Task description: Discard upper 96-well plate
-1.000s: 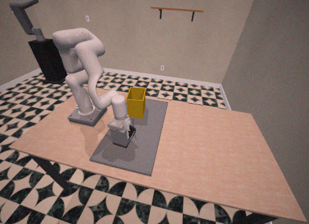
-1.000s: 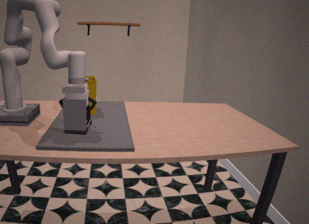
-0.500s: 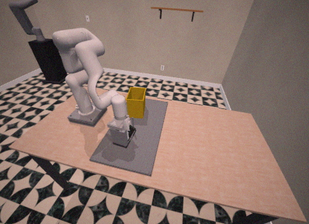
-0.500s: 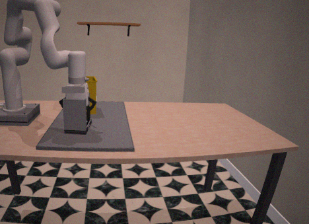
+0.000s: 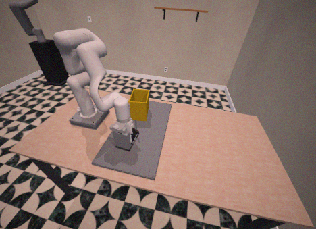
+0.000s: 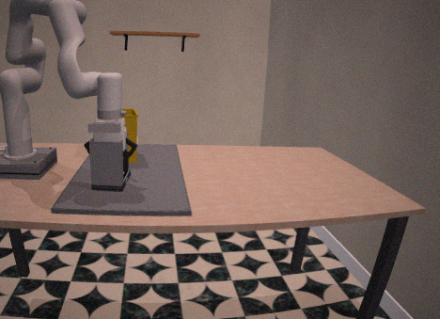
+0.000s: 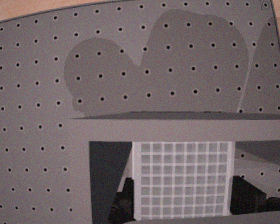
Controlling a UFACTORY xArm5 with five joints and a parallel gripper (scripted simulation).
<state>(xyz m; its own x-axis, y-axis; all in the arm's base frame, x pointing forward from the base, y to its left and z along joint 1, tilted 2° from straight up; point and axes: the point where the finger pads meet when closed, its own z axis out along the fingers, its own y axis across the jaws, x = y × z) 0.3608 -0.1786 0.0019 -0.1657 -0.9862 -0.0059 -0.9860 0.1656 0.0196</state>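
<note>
My gripper is now 10 mm above the white 96-well plate. Also, from my hand: yellow plastics bin (290 mm to the left, 40 mm above, 20 mm ahead).
</note>
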